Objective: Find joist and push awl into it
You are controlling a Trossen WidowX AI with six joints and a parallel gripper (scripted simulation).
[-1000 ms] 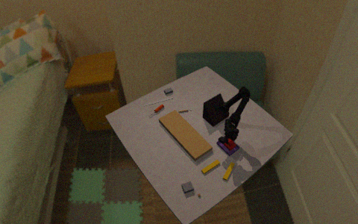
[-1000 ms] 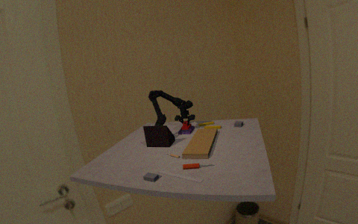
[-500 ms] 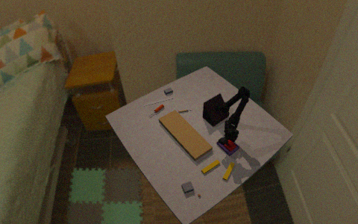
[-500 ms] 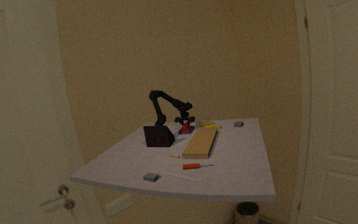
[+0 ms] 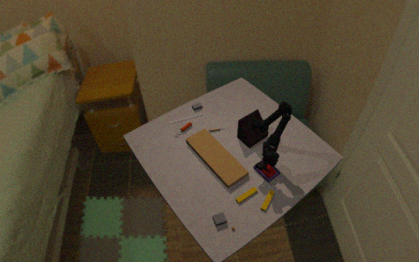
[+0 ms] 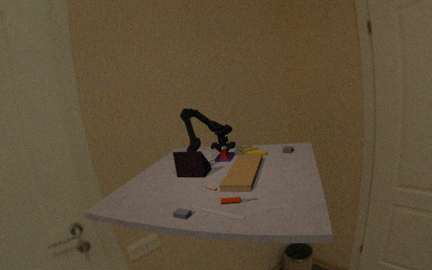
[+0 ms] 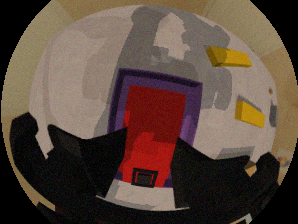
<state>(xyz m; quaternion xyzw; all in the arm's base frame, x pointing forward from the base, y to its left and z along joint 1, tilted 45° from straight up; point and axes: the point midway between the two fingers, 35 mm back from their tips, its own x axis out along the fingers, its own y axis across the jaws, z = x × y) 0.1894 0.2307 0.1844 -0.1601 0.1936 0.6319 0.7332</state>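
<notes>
Now: the red stud finder 2 cm to the right of my gripper tip and 2 cm above it. The rest, counted from my gripper tip: purple tray (1 cm to the right, 2 cm below); orange-handled tool (20 cm ahead, 73 cm to the right, 2 cm below); awl (3 cm behind, 54 cm to the right, 2 cm below).
</notes>
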